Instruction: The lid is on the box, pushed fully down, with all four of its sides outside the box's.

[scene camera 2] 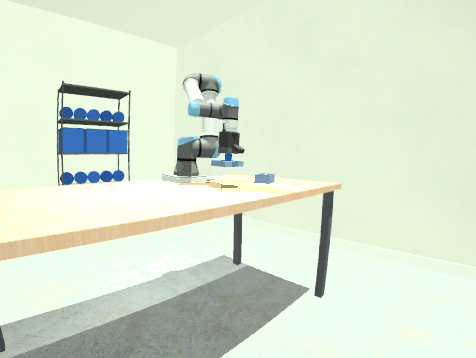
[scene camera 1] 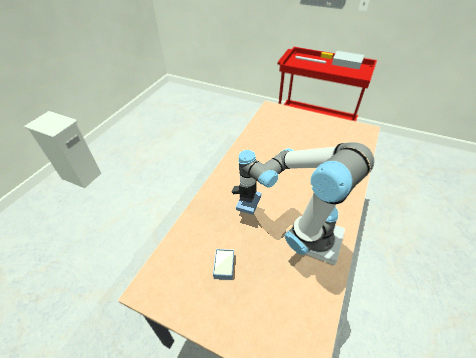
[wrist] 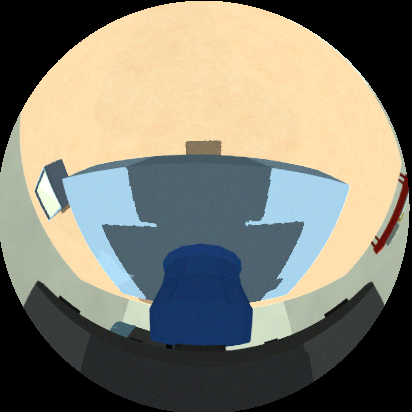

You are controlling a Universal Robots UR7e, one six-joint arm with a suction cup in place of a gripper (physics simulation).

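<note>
The light-blue lid hangs level from my suction cup, which sits on its top face. The lid is in the air above the table, clear of the wood in the scene camera 2 view. In the scene camera 1 view the black tool body hides the cup. The blue-grey box stands upright on the table, apart from the lid, nearer the table's front end in the scene camera 1 view. Its top shows pale inside a blue rim.
The arm's base plate is fixed on the wooden table. A red cart stands beyond the table's far end. A grey cabinet stands on the floor, and a shelf rack stands behind the table.
</note>
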